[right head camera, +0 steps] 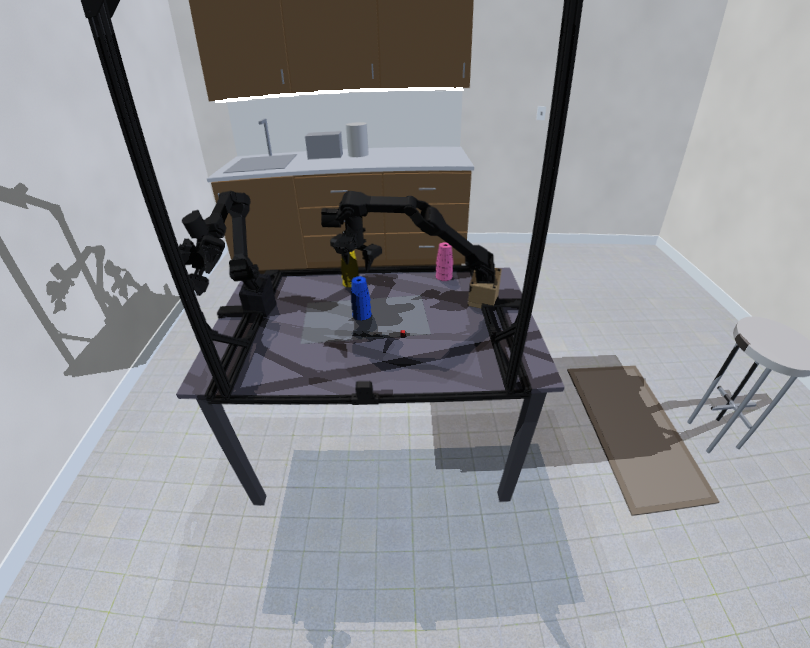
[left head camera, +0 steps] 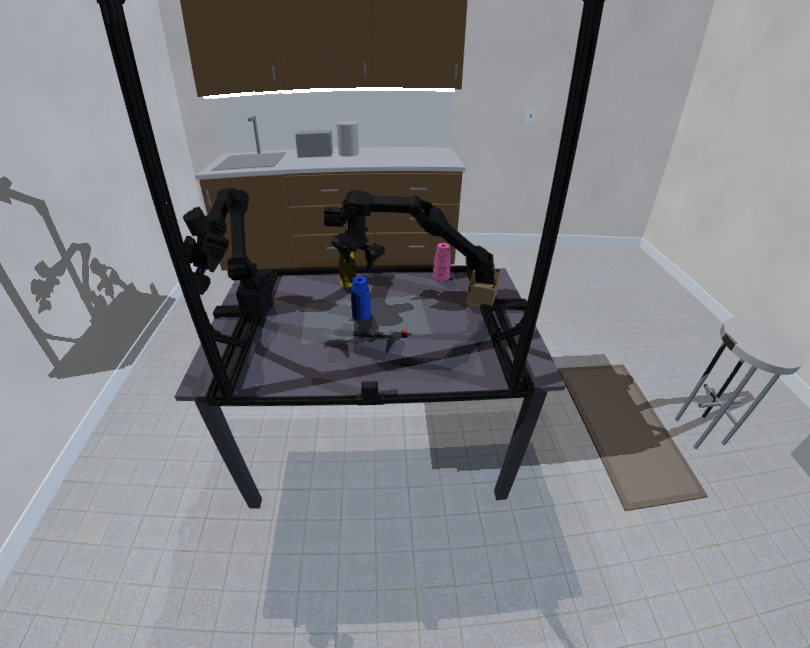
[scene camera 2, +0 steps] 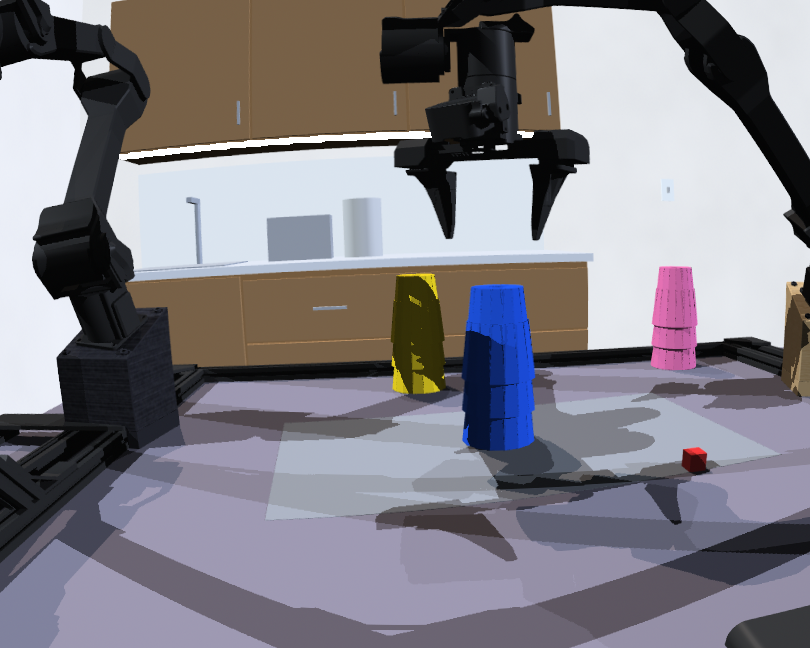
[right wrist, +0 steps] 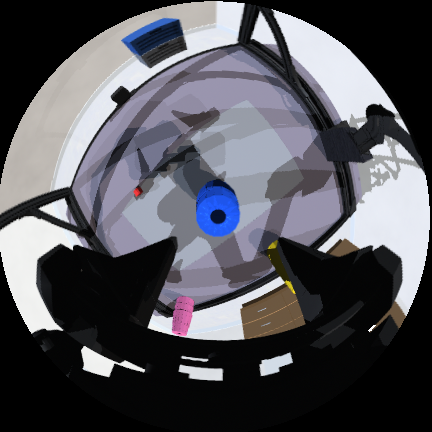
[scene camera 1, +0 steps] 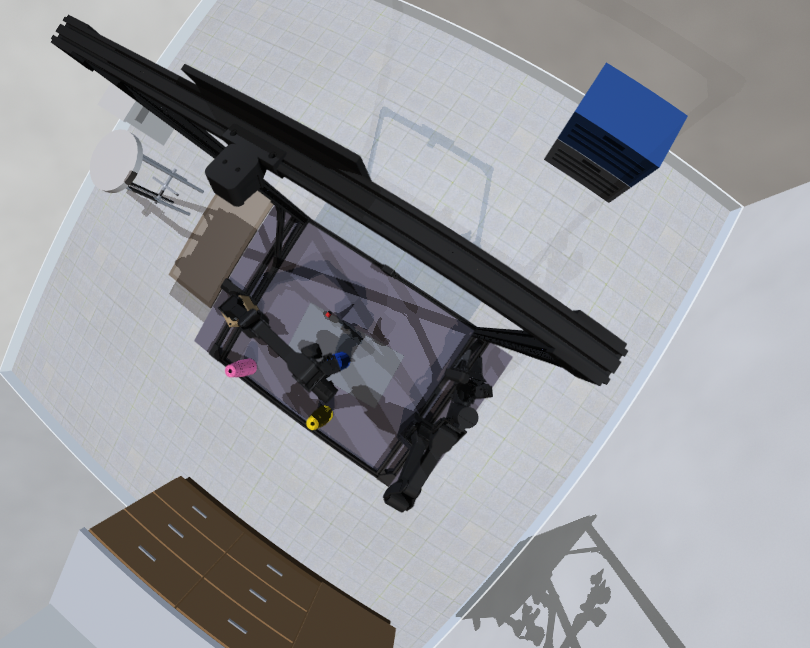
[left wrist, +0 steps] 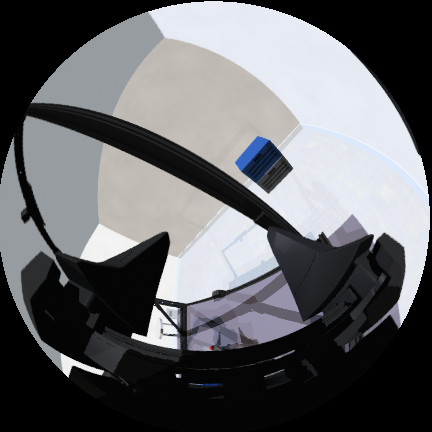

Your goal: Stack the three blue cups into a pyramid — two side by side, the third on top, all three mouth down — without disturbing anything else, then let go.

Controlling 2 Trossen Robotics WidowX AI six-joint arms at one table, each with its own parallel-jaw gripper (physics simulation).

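Pixels of known places: left gripper, fingertip midpoint: (right head camera: 203,284) (left head camera: 206,283) (scene camera 1: 475,353) (left wrist: 219,234); right gripper, fingertip midpoint: (right head camera: 357,267) (left head camera: 358,267) (scene camera 2: 491,239) (right wrist: 228,242); left arm's base, link origin: (right head camera: 254,284) (left head camera: 251,283) (scene camera 2: 112,331) (right wrist: 359,142) (scene camera 1: 414,436); right arm's base, link origin: (right head camera: 485,276) (left head camera: 485,276).
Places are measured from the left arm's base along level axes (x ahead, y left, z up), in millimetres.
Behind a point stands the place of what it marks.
The blue cups (left head camera: 361,298) {x 420, y 62, z -24 mm} (right head camera: 361,298) {x 422, y 63, z -24 mm} (scene camera 1: 341,360) {x 398, y 60, z -12 mm} (scene camera 2: 498,368) {x 410, y 56, z -38 mm} (right wrist: 218,229) {x 408, y 106, z 34 mm} stand nested in one upright stack, mouth down, on the pale mat (scene camera 2: 337,466) {x 276, y -15, z -117 mm}. My right gripper (scene camera 2: 493,238) {x 399, y 99, z 79 mm} (right wrist: 228,242) {x 399, y 99, z 79 mm} is open and points down above the stack, with a clear gap between its fingertips and the top cup. In the right wrist view the stack's top shows just ahead of the fingertips, roughly midway between them. My left gripper (left wrist: 219,234) {x 160, y -358, z 237 mm} is open and empty, raised at the table's left side in the left head camera, far from the cups.
A yellow cup stack (left head camera: 346,273) {x 276, y 253, z -51 mm} (scene camera 2: 417,337) {x 275, y 255, z -44 mm} (scene camera 1: 312,422) stands behind the blue one. A pink cup stack (left head camera: 441,263) {x 630, y 424, z -33 mm} (scene camera 2: 674,317) {x 622, y 424, z -38 mm} (right wrist: 183,315) {x 607, y 432, z -30 mm} stands at the back right in scene camera 2. A small red cube (scene camera 2: 694,460) {x 590, y 13, z -107 mm} (right wrist: 138,191) {x 584, y 24, z -102 mm} lies right of the blue stack there. Black frame posts rise around the table.
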